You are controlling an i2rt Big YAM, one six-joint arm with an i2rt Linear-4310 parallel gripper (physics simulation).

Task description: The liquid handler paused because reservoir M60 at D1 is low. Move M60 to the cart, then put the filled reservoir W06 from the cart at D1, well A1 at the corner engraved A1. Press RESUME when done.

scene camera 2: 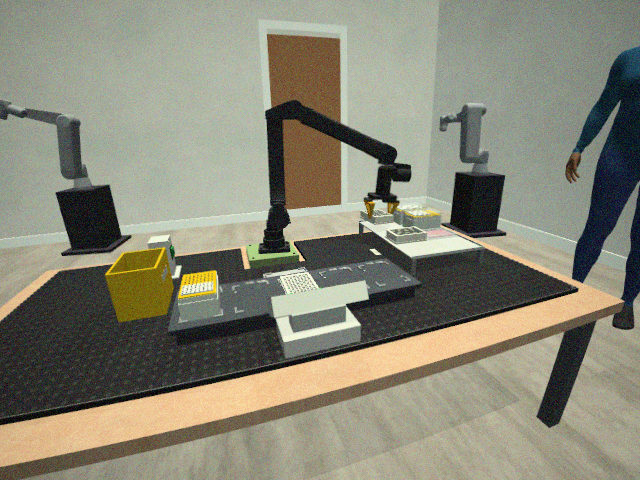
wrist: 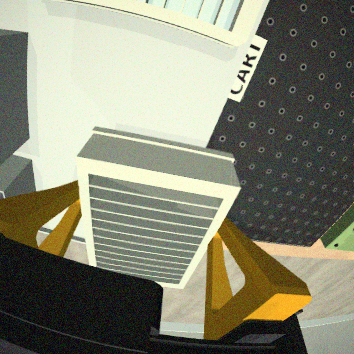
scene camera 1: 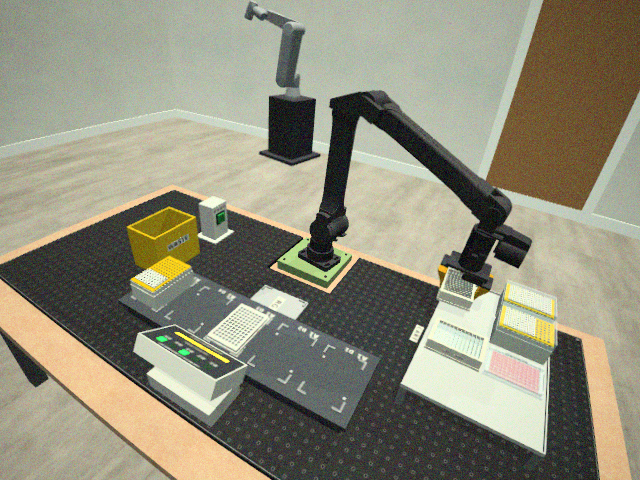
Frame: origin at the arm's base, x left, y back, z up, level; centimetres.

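Seen in the pictures: gripper, fingertip midpoint: (scene camera 2: 379, 218) (wrist: 152, 201) (scene camera 1: 456, 292); arm's base at its link origin: (scene camera 2: 274, 249) (scene camera 1: 319, 258).
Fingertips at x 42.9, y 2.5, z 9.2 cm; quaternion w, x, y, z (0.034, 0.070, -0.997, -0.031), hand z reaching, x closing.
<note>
Offsets run from my fingertips to a thing's middle. "spot": to the spot under its first point. Level surfaces: height alone.
My gripper (scene camera 1: 462, 284) (scene camera 2: 381, 212) (wrist: 152, 201) is shut on a white-rimmed reservoir with grey slats {dx -0.5, dy +2.4, dz +0.2 cm} (scene camera 1: 456, 293) (scene camera 2: 378, 219) (wrist: 160, 160), taken to be M60. It is upright at the back left corner of the cart {dx +12.0, dy -7.4, dz -7.5 cm} (scene camera 1: 465, 403) (scene camera 2: 434, 250) (wrist: 150, 65), at or barely above its top; contact is hard to tell. The pale blue-filled reservoir W06 {dx +5.9, dy -13.5, dz -3.2 cm} (scene camera 1: 455, 345) (scene camera 2: 406, 236) (wrist: 200, 11) stands farther forward on the cart. On the dark deck {dz -6.0 cm} (scene camera 1: 315, 361) (scene camera 2: 361, 276), the rightmost nest, apparently D1, holds nothing. Lettering on the reservoirs and the RESUME button is unreadable.
Yellow-topped tip boxes {dx +18.0, dy -1.2, dz +1.0 cm} (scene camera 1: 524, 328) (scene camera 2: 421, 218) and a pink plate {dx +19.3, dy -11.9, dz -4.1 cm} (scene camera 1: 515, 369) (scene camera 2: 439, 233) stand on the cart's right side. The deck carries a white plate {dx -36.0, dy -42.4, dz -5.3 cm} (scene camera 1: 237, 326) and a tip box {dx -60.4, dy -46.7, dz -2.8 cm} (scene camera 1: 161, 281). A control panel {spot: dx -30.7, dy -58.9, dz +2.8 cm} (scene camera 1: 188, 359), waste bin {dx -78.9, dy -34.9, dz -4.1 cm} (scene camera 1: 162, 240) and green-buttoned post {dx -80.2, dy -15.3, dz -4.3 cm} (scene camera 1: 212, 219) stand nearby.
</note>
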